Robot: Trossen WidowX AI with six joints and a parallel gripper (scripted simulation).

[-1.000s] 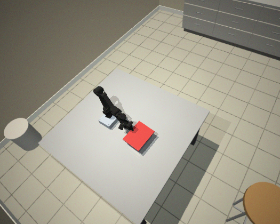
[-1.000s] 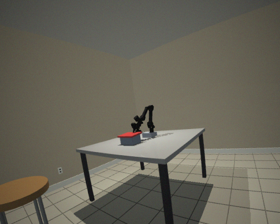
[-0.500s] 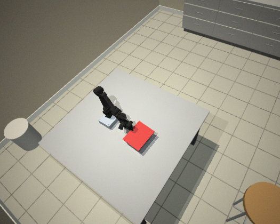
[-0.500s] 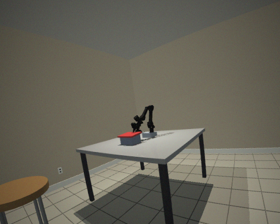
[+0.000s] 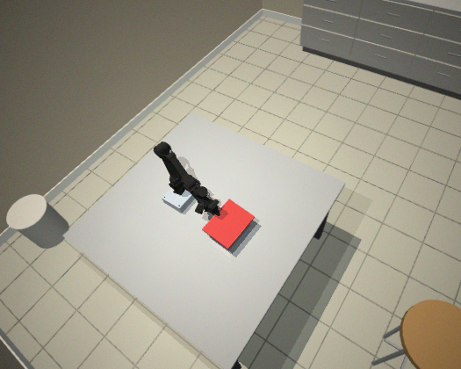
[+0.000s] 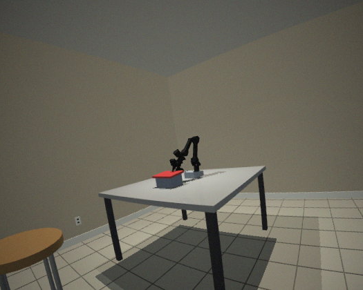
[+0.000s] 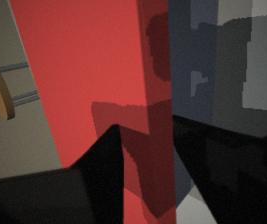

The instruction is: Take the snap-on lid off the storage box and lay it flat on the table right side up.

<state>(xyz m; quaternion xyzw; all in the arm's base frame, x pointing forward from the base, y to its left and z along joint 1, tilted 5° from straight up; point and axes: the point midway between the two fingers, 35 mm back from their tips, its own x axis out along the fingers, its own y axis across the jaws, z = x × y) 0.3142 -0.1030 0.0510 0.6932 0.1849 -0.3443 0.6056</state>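
Right now my gripper tip is 80 mm short of the red lid and 20 mm to the left of it. Also, from my gripper tip: storage box (70 mm ahead, 20 mm to the right, 60 mm below).
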